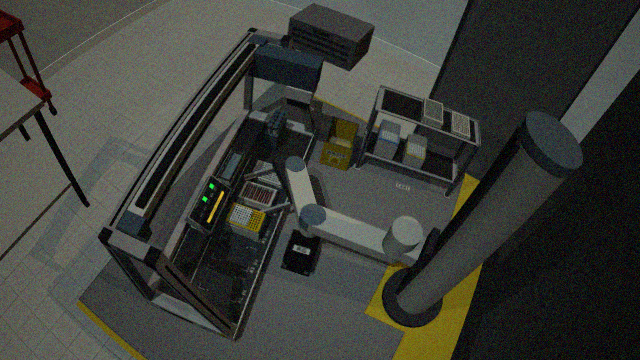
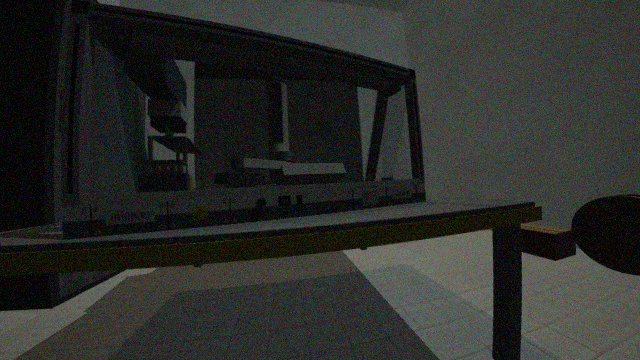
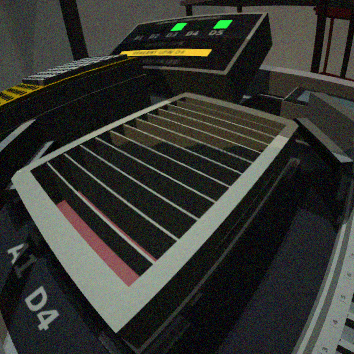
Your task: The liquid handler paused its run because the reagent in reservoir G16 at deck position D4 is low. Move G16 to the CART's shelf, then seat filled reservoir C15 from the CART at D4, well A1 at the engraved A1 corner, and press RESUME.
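Frame: origin at the arm's base, x ahead, y left, z up, level; metres.
Seen in the pictures: gripper, between the fingertips: [image 1: 251,194] [image 2: 271,184] [image 3: 169,115]; arm's base, origin of its link: [image 1: 412,297].
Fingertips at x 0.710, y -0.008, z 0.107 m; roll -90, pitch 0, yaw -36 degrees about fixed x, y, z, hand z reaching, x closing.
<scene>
Pixels of each thing's top centre, then the offset from my fingertips to it. "pt": a spot on its surface instead.
- Reservoir G16, centre of its top: [image 3: 167,134] [image 1: 257,192] 0.015 m back, 0.020 m right, 0.002 m up
- cart, a spot on its surface: [image 1: 479,136] pt 0.672 m back, 0.577 m right, 0.259 m up
- status panel, a spot on its surface: [image 3: 200,45] pt 0.093 m ahead, 0.076 m left, 0.024 m up
- yellow tip rack, centre of its top: [image 3: 49,71] [image 1: 245,216] 0.043 m back, 0.103 m left, 0.028 m up
- blue-banded box, centre of its top: [image 1: 390,130] 0.325 m back, 0.517 m right, 0.109 m up
- yellow-banded box, centre of its top: [image 1: 417,144] 0.451 m back, 0.547 m right, 0.076 m up
- yellow waste bin, centre of its top: [image 1: 342,132] 0.150 m back, 0.443 m right, 0.041 m up
Reservoir G16 [image 1: 257,194] [image 3: 227,205] sits at the spot marked D4, with a little red liquid in its near-end channels and the others looking dark. The A1 mark is beside its near left corner. My gripper [image 1: 255,193] [image 3: 169,115] is open, with its fingers on either side of G16; whether they touch it, or whether it is fully seated, I cannot tell. The cart [image 1: 479,136] holds two light plates on top, the left one [image 1: 433,111] and the right one [image 1: 460,125]; I cannot read which is C15. The status panel [image 3: 200,45] shows "REAGENT LOW D4", with D3 and D5 lit green and D4 dark.
A yellow tip rack [image 1: 246,220] [image 3: 27,89] stands next to G16. A blue-banded box [image 1: 387,140] and a yellow-banded box [image 1: 415,150] stand on the cart's lower shelf. A yellow waste bin [image 1: 338,152] stands beside the cart. The handler's frame surrounds the deck.
</scene>
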